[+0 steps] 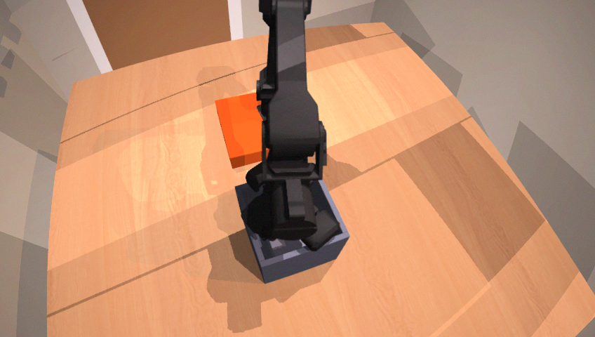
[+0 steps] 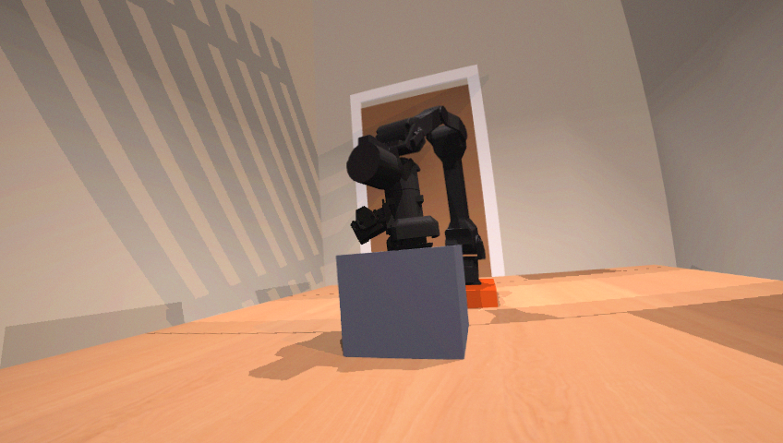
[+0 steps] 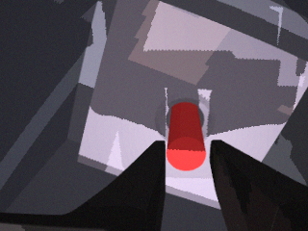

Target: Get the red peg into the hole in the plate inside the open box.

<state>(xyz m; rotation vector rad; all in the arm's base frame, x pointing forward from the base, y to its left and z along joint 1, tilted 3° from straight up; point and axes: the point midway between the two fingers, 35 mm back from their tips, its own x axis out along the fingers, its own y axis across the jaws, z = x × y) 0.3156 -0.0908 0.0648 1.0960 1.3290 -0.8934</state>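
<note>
Now: the red peg 1 cm to the right of my gripper tip and 2 cm below it. The rest, counted from my gripper tip: pale plate 1 cm to the right, 3 cm below.
</note>
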